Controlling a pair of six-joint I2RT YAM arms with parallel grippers.
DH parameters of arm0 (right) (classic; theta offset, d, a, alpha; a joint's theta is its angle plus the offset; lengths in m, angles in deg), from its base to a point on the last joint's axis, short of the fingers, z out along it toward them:
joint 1: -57.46 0.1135 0.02 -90
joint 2: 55.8 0 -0.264 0
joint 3: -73 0 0.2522 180
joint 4: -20.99 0 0.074 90
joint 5: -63.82 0 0 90
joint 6: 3.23 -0.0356 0 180
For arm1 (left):
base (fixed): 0 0 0 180
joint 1: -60.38 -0.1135 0.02 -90
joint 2: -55.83 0 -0.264 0
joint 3: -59.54 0 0.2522 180
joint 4: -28.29 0 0.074 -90
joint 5: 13.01 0 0 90
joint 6: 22.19 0.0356 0 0
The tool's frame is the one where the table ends.
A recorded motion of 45 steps. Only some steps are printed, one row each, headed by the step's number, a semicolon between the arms.
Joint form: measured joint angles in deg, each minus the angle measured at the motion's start. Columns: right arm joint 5, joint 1, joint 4, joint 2, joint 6, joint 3; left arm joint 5, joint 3, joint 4, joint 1, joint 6, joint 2.
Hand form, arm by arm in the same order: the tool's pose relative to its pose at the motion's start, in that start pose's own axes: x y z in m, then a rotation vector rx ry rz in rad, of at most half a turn. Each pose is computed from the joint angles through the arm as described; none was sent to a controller.
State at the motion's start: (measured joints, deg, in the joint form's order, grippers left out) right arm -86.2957 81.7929 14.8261 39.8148 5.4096 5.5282; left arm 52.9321 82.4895 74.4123 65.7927 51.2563 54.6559
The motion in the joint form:
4: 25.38 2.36 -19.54 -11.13 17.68 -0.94; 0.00 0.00 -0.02 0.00 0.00 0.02
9: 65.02 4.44 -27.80 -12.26 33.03 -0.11; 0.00 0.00 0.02 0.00 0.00 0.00
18: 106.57 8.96 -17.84 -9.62 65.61 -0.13; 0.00 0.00 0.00 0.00 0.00 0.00
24: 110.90 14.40 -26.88 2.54 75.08 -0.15; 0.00 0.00 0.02 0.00 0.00 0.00
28: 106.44 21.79 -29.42 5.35 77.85 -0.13; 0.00 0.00 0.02 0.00 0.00 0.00
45: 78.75 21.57 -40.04 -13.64 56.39 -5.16; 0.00 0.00 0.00 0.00 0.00 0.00
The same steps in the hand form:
4: 0.0373 0.0147 -0.0198 0.2262 -0.3593 -0.2246; -0.0001 0.0000 0.0000 0.0002 -0.0006 -0.0003
9: 0.0344 -0.0035 -0.0313 0.7103 -0.8585 -0.4338; 0.0000 0.0000 0.0000 -0.0001 0.0003 0.0001
18: 0.0293 0.0084 -0.0260 1.3431 -1.2472 -0.9164; 0.0000 0.0000 0.0000 0.0000 0.0000 0.0000
24: 0.0177 -0.0520 0.0191 1.7757 -0.8177 -1.0716; 0.0000 0.0000 0.0000 -0.0001 0.0003 0.0001
28: 0.0403 -0.0702 0.0554 1.7643 -0.5761 -1.2393; 0.0000 0.0000 0.0000 -0.0001 0.0003 0.0001
45: 0.1003 0.0099 0.0186 1.0649 -0.6199 -0.9893; 0.0000 0.0000 0.0000 0.0000 0.0000 0.0000

